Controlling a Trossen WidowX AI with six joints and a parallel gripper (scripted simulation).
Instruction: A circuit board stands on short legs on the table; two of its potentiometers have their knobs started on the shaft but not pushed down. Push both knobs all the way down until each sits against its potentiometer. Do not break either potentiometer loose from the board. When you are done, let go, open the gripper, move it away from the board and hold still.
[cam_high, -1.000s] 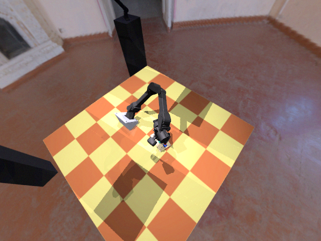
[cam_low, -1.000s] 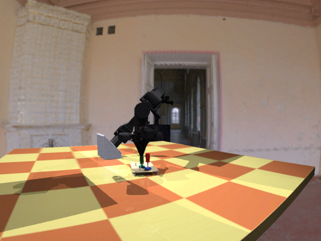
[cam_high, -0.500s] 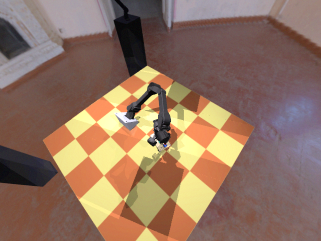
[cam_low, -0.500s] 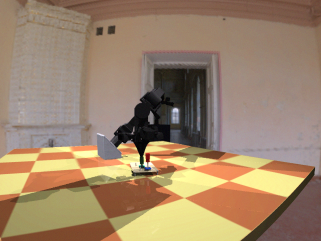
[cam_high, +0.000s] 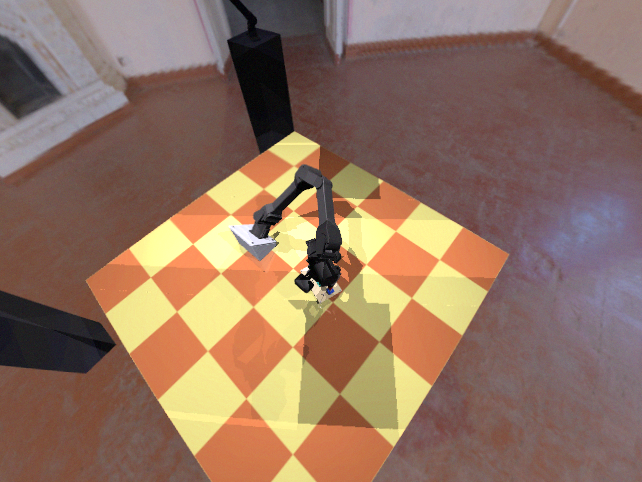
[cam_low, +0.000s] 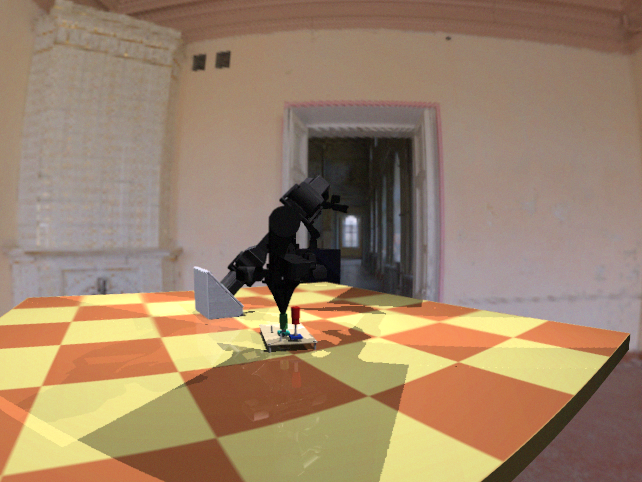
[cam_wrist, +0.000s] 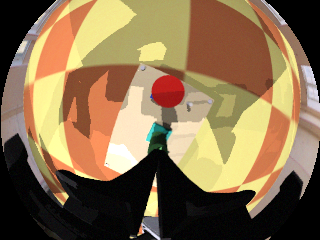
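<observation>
Now: the green knob 2 cm below my gripper tip. Round my gripper tip: red knob 5 cm ahead.
</observation>
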